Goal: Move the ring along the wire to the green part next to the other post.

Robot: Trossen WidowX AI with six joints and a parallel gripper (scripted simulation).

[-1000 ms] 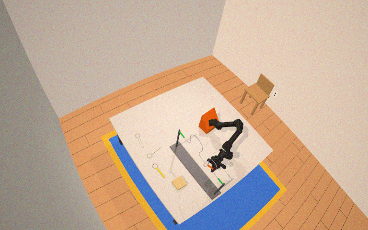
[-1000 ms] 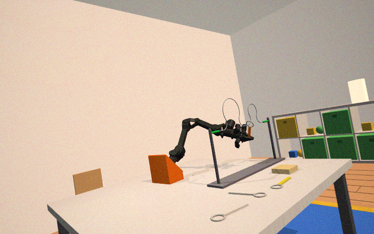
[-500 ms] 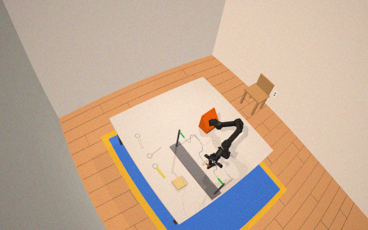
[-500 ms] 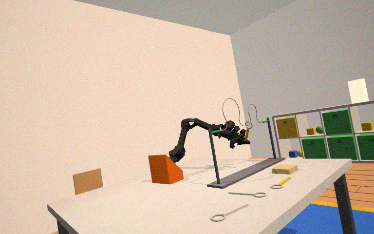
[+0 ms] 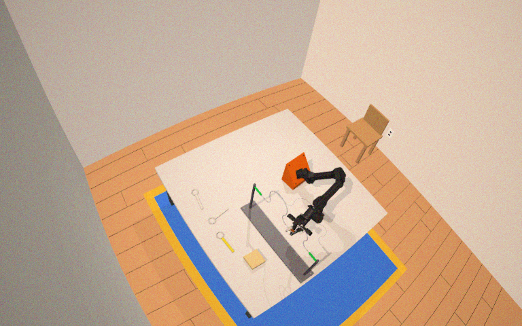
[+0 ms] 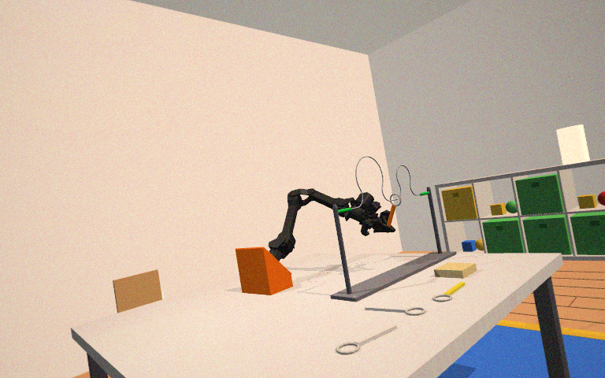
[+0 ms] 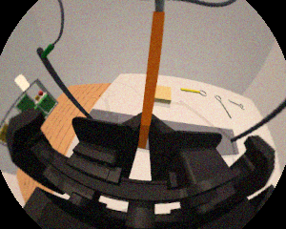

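Now: the ring with orange handle 1 cm ahead of my gripper tip, 1 cm to the right of it and 8 cm above it. Round my gripper tip: tan block (23 cm ahead, 1 cm to the right, 14 cm below); yellow-handled ring (33 cm ahead, 23 cm to the right, 15 cm below).
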